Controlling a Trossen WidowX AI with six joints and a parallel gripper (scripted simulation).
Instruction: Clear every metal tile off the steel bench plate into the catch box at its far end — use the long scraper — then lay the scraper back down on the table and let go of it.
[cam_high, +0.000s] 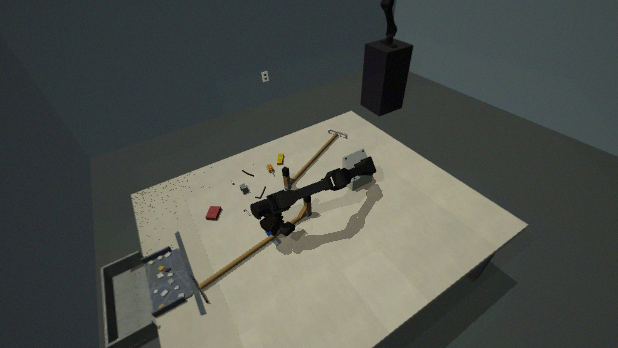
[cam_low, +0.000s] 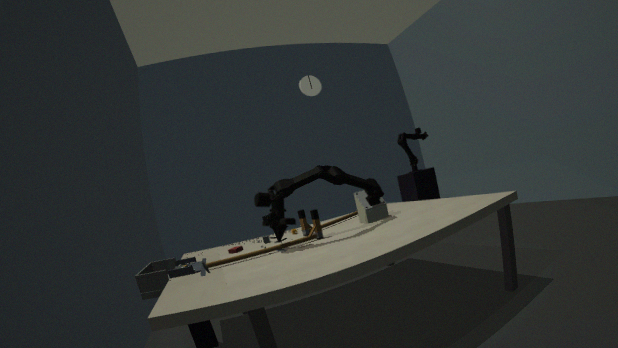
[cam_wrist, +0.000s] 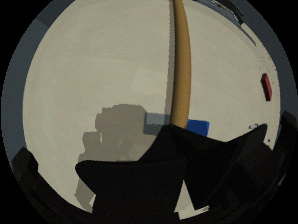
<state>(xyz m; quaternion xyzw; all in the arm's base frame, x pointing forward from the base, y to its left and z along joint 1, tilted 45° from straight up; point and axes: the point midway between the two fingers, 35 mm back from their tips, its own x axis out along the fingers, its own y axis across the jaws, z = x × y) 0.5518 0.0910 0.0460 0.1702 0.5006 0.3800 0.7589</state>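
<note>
My gripper tip is 3 cm to the left of the blue piece and 4 cm above it. From my gripper tip the other things lie so: black hex key (6 cm behind, 31 cm to the right, 5 cm below); long scraper (7 cm ahead, 2 cm above); red block (20 cm ahead, 32 cm to the right, 4 cm below).
</note>
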